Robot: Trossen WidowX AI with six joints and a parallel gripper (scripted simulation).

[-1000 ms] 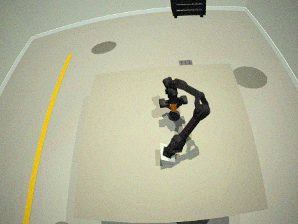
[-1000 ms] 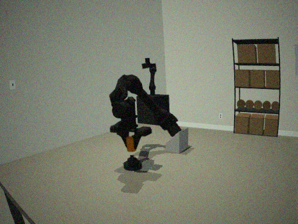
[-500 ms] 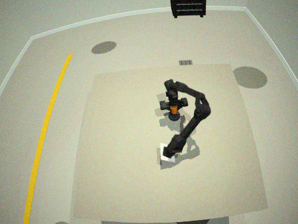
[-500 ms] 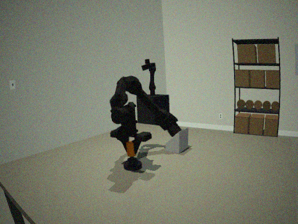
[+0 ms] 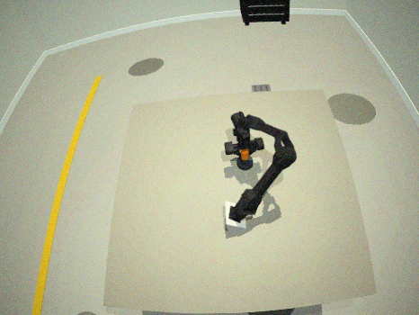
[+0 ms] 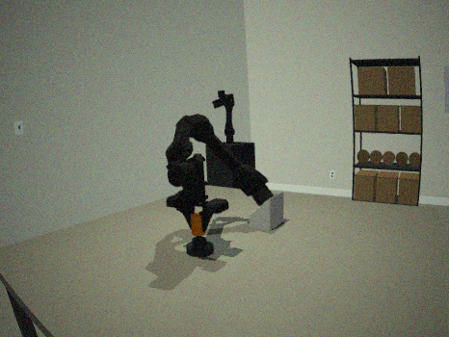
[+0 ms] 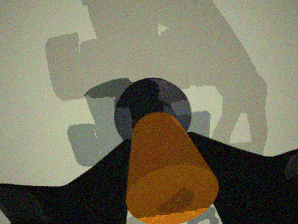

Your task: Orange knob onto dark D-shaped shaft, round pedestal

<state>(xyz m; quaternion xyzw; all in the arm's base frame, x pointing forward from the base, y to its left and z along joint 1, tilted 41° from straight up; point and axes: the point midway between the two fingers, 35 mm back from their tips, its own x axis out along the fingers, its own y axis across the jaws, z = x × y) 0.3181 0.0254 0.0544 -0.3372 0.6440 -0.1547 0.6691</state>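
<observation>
My gripper tip is now 2 cm below the orange knob. From my gripper tip the other things lie so: dark round pedestal 4 cm below.
</observation>
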